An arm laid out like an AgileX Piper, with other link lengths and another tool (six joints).
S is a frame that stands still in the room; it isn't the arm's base.
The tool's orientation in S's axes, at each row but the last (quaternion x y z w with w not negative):
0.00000, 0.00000, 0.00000, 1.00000
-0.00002, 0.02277, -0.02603, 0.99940
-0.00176, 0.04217, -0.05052, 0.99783
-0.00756, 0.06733, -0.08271, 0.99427
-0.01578, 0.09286, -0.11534, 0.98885
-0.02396, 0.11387, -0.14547, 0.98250
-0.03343, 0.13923, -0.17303, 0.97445
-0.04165, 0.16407, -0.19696, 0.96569
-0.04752, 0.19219, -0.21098, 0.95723
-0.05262, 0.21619, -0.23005, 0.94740
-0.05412, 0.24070, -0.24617, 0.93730
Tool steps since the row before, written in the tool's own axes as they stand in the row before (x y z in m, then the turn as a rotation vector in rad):
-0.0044, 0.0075, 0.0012, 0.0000, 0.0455, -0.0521
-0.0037, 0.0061, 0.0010, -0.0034, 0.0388, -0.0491
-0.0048, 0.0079, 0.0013, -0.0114, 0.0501, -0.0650
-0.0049, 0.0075, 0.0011, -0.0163, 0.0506, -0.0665
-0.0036, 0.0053, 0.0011, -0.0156, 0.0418, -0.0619
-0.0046, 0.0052, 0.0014, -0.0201, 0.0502, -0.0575
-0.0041, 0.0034, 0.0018, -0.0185, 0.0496, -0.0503
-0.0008, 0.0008, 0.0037, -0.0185, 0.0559, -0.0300
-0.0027, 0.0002, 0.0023, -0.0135, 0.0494, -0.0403
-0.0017, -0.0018, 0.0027, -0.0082, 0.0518, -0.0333
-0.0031, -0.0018, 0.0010, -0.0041, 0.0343, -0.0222
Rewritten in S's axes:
-0.0044, 0.0075, 0.0012, 0.0000, 0.0455, -0.0521
-0.0033, 0.0063, 0.0012, -0.0036, 0.0390, -0.0489
-0.0039, 0.0083, 0.0016, -0.0117, 0.0510, -0.0642
-0.0034, 0.0082, 0.0015, -0.0166, 0.0523, -0.0651
-0.0020, 0.0060, 0.0014, -0.0171, 0.0437, -0.0602
-0.0025, 0.0063, 0.0019, -0.0179, 0.0531, -0.0556
-0.0021, 0.0046, 0.0024, -0.0146, 0.0521, -0.0491
0.0008, 0.0011, 0.0036, -0.0056, 0.0582, -0.0308
-0.0013, 0.0013, 0.0030, -0.0079, 0.0501, -0.0409
-0.0009, -0.0008, 0.0034, 0.0004, 0.0498, -0.0372
-0.0027, -0.0001, 0.0026, 0.0012, 0.0323, -0.0253

